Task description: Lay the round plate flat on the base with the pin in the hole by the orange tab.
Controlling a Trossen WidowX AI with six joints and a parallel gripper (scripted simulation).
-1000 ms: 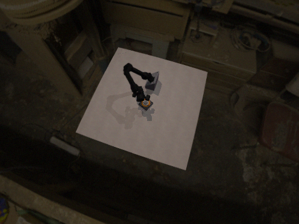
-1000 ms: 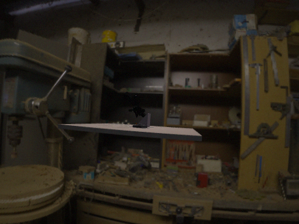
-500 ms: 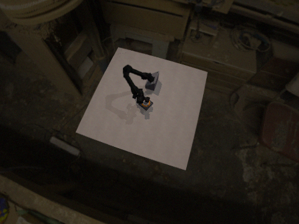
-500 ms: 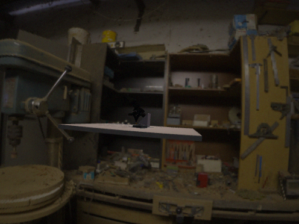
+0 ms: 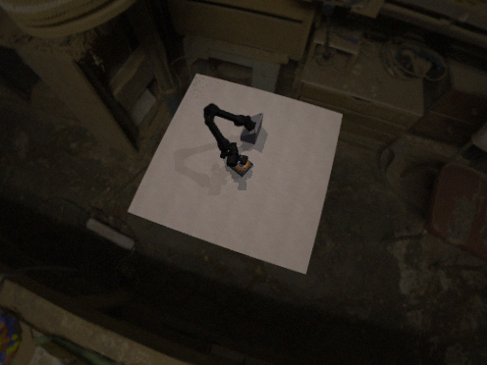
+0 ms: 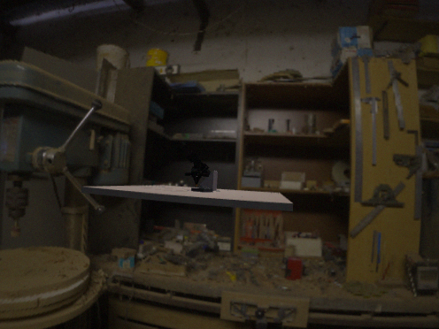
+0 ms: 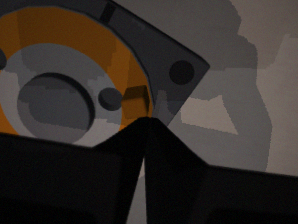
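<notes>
Now: the round plate 30 mm to the left of my gripper tip, 10 mm below it and 10 mm ahead of it.
</notes>
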